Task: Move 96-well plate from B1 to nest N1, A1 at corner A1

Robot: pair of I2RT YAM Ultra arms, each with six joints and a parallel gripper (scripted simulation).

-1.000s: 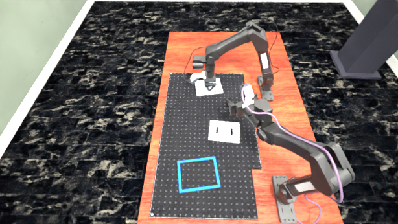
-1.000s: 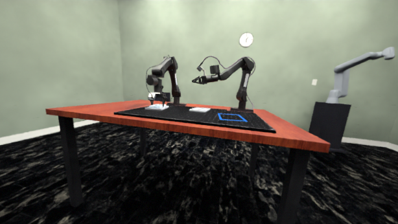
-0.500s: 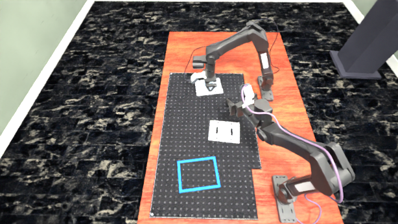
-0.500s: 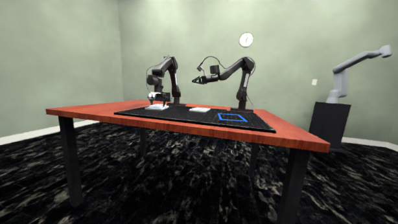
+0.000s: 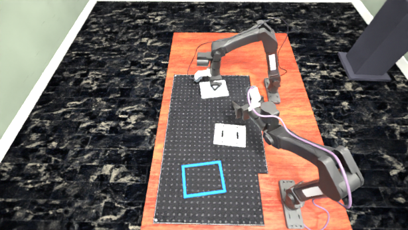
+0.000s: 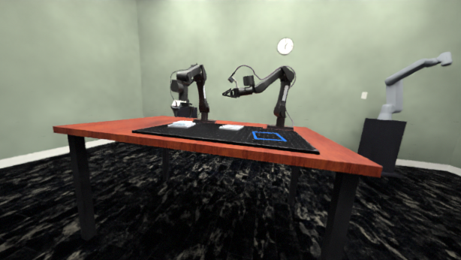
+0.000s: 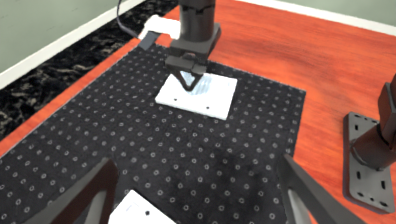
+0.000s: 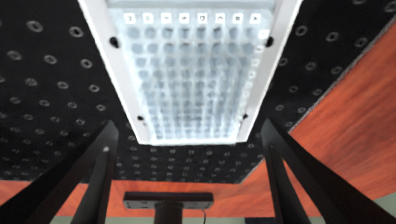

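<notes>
My right hand is 40 mm above the 96-well plate. Round my right hand: nest plate: 60 mm below.
</notes>
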